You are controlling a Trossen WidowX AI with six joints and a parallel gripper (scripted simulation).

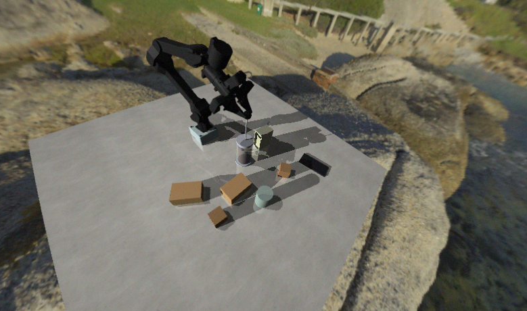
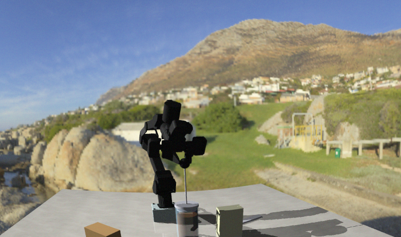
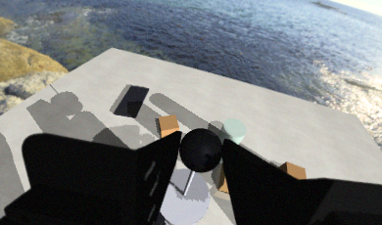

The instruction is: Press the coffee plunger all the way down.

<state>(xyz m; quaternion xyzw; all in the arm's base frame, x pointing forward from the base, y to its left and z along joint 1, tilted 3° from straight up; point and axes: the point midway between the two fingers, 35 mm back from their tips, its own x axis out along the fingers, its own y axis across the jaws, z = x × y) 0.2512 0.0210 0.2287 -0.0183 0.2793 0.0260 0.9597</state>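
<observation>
The coffee press is 140 mm below my gripper tip, 20 mm behind it and 10 mm to the left of it. Round my gripper tip: teal cylinder (240 mm below, 200 mm ahead, 110 mm to the right); flat black box (290 mm ahead, 280 mm below, 230 mm to the left).
</observation>
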